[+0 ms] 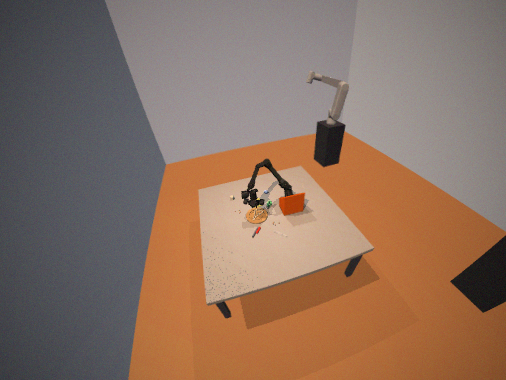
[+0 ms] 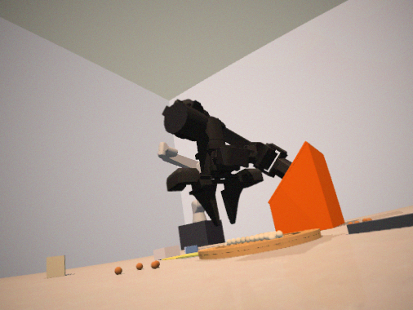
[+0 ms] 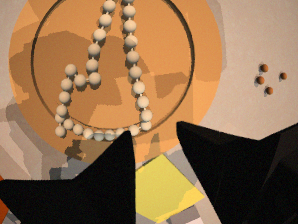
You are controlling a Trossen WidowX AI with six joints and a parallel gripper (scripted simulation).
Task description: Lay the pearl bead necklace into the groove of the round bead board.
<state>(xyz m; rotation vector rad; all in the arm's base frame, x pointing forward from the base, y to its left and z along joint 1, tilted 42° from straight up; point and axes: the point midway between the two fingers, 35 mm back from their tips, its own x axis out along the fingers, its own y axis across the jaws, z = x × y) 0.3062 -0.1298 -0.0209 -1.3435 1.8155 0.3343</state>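
Now: gripper tip 50 mm to the right of the round wooden bead board and 40 mm above it. From my gripper tip the other things lie so: tan cube (270 mm to the right, 170 mm ahead, 30 mm below); yellow flat piece (110 mm to the right, 60 mm behind, 50 mm below); red-handled tool (230 mm to the left, 60 mm ahead, 40 mm below).
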